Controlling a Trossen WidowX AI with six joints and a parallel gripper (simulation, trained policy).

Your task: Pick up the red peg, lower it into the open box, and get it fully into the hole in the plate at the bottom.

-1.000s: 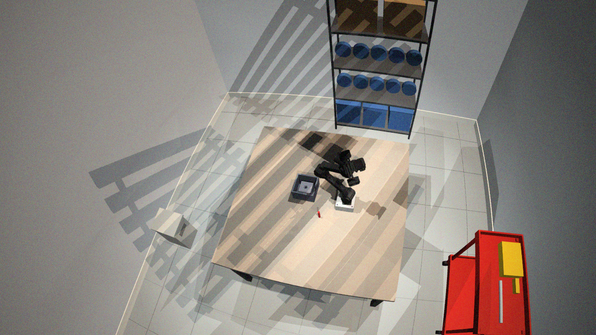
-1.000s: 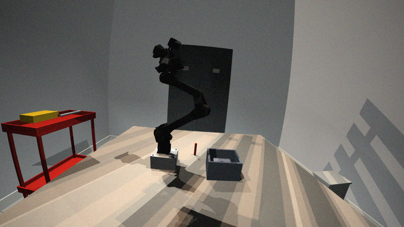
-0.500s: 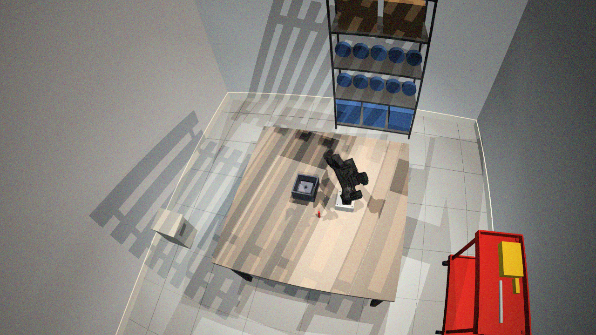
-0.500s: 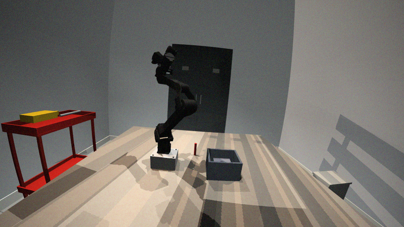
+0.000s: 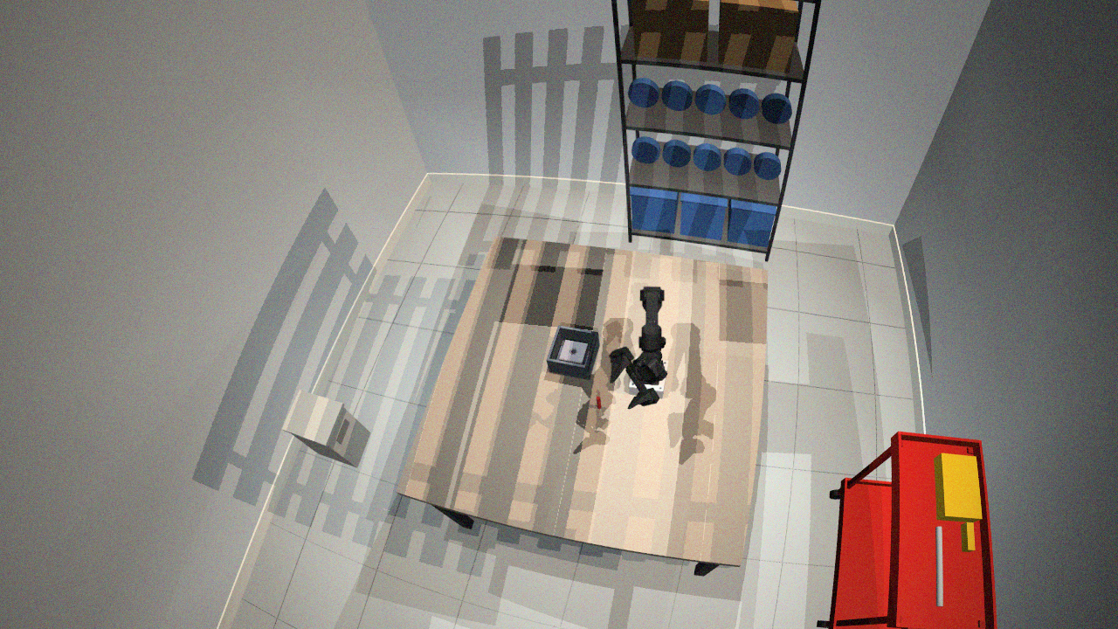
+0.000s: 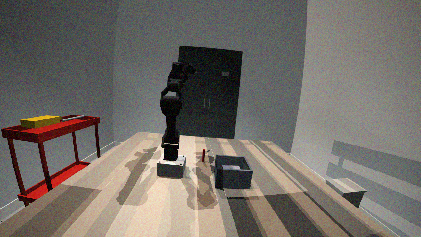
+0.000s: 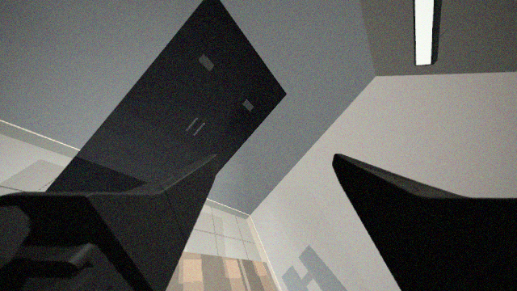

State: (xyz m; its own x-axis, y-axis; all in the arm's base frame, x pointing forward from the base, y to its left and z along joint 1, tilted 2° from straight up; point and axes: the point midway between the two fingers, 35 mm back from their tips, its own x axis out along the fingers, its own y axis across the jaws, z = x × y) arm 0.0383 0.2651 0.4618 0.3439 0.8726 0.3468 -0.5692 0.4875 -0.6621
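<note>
Right now my gripper tip is 120 mm short of the red peg, 190 mm to the left of it and 490 mm above it. Also, from my gripper tip: light grey plate: 250 mm ahead, 390 mm to the right, 480 mm below; then dark box: 250 mm ahead, 390 mm to the right, 500 mm below.
</note>
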